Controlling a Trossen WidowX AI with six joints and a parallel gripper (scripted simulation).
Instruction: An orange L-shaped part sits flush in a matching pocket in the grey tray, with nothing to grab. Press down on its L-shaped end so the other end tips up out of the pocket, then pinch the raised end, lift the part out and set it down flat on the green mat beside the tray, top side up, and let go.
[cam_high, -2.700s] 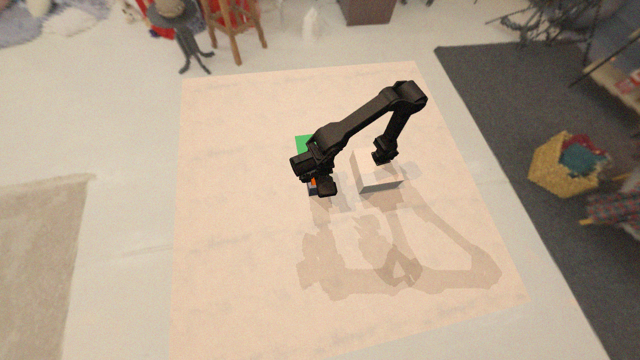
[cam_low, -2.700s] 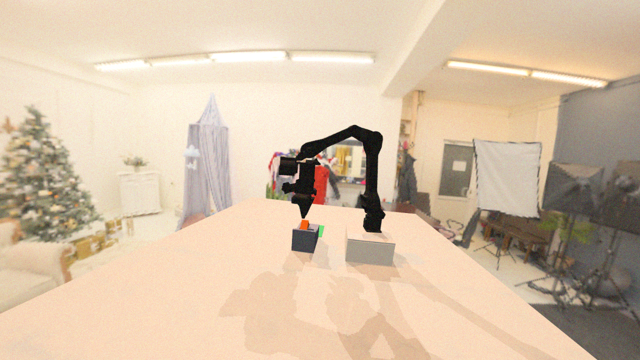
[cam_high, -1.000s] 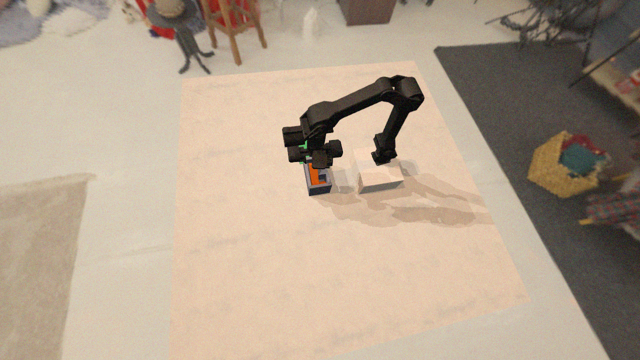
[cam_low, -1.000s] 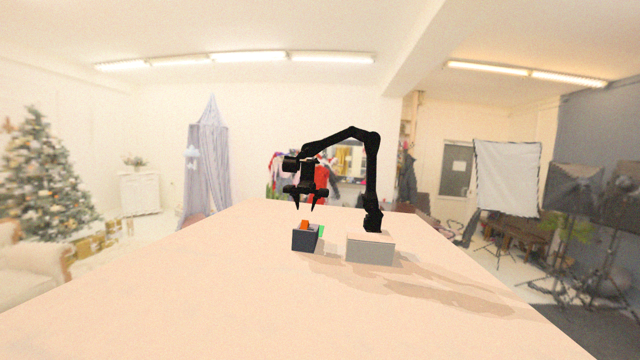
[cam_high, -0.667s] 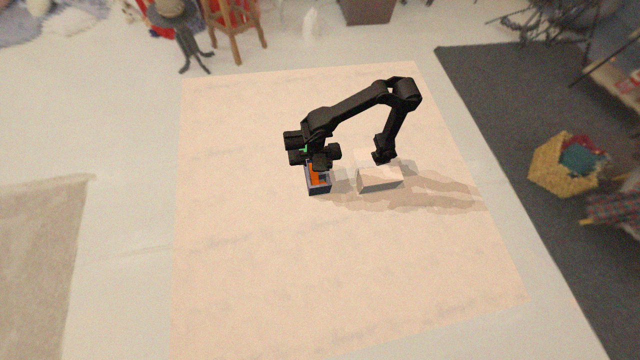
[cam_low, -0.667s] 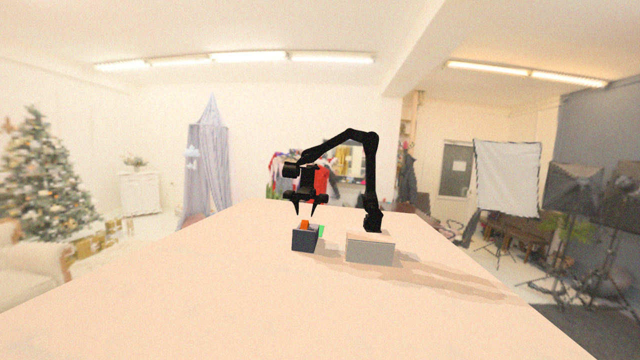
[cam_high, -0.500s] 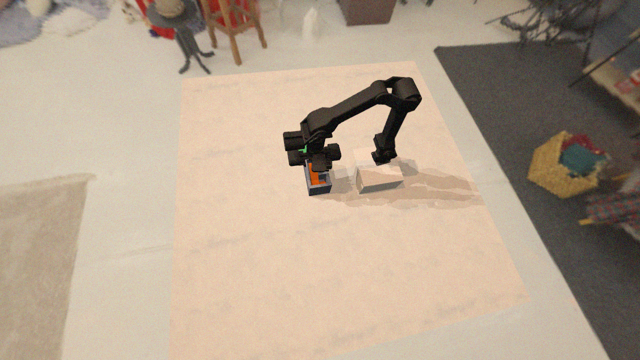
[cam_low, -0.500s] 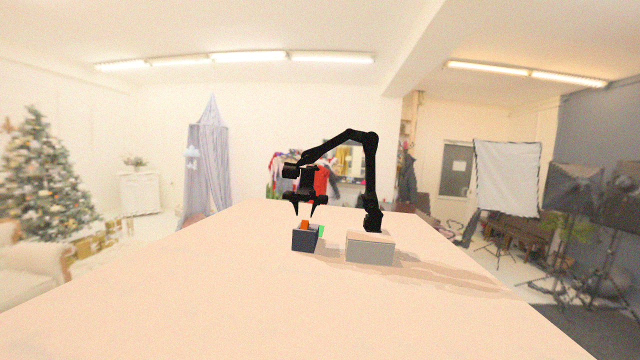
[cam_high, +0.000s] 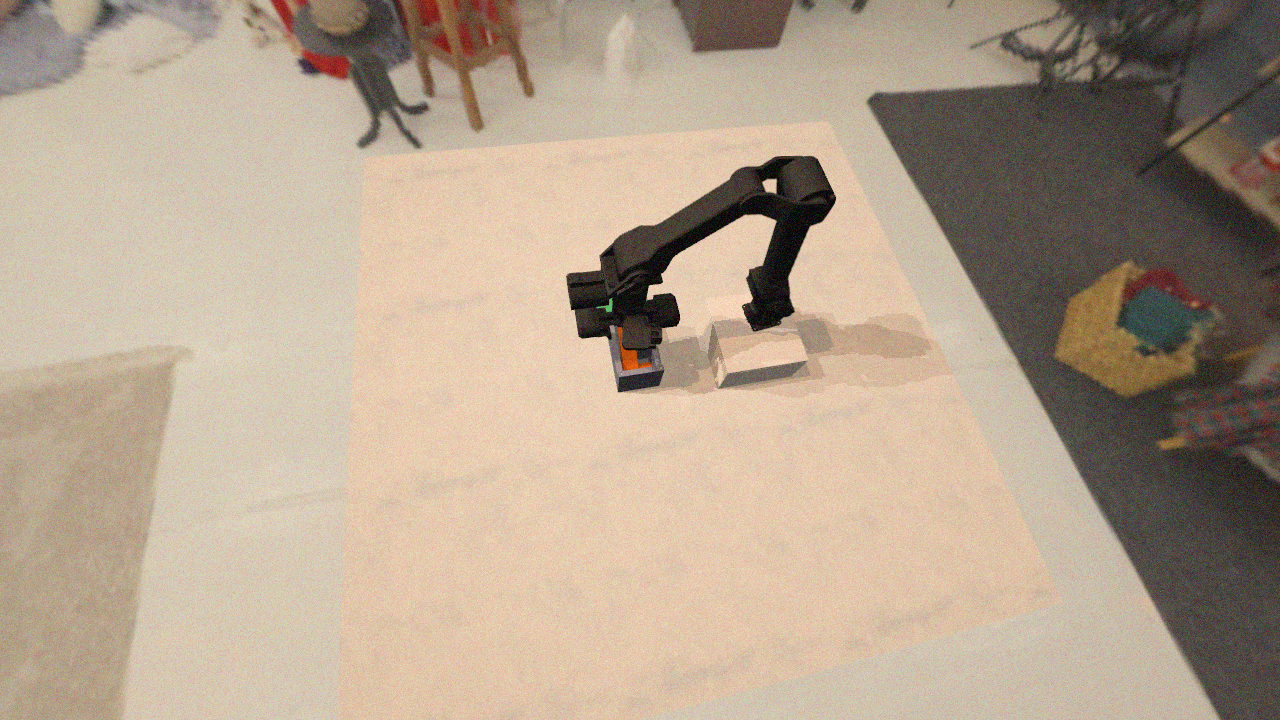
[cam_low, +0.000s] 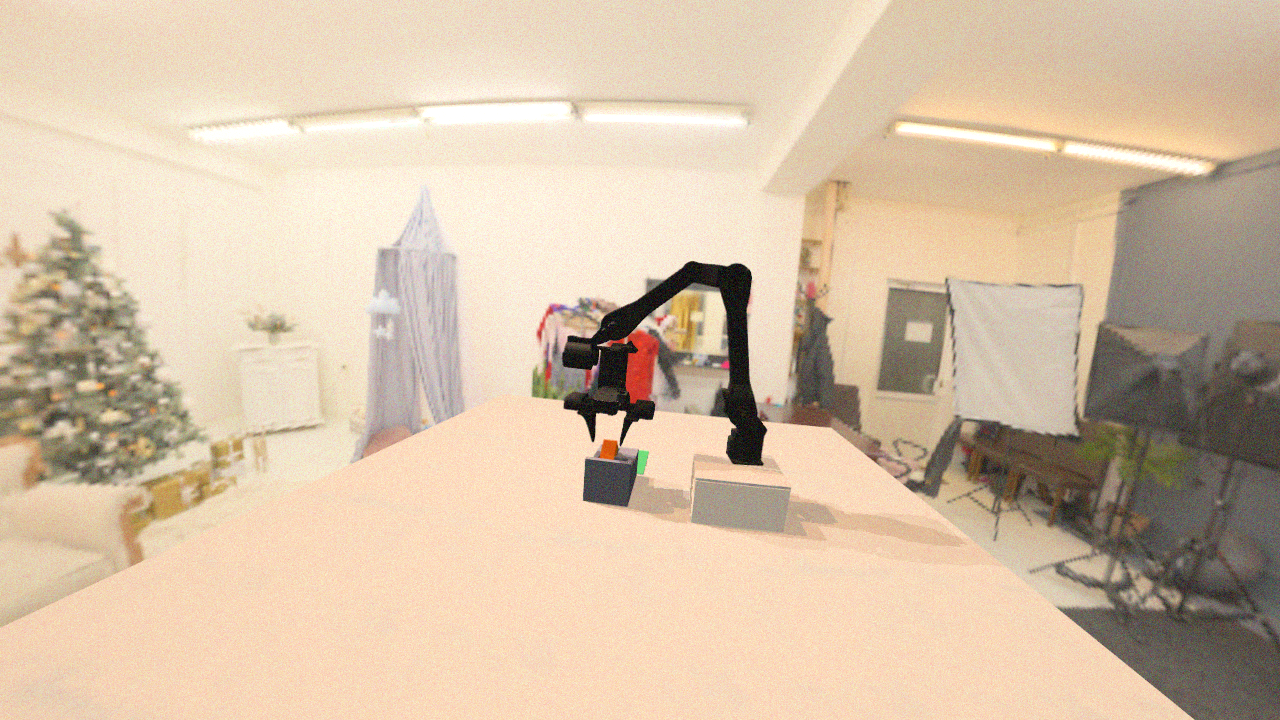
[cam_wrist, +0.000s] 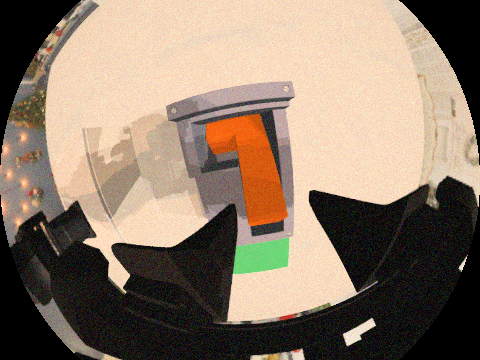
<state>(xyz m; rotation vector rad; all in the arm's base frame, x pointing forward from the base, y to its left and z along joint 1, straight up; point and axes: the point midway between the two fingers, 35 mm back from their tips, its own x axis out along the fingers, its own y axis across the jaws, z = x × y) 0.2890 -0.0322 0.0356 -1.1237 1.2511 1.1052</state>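
Now: the orange L-shaped part 50 mm below my gripper tip, 40 mm to the left of it and 20 mm behind it. Also, from my gripper tip: green mat 140 mm to the right, 110 mm below, 40 mm behind.
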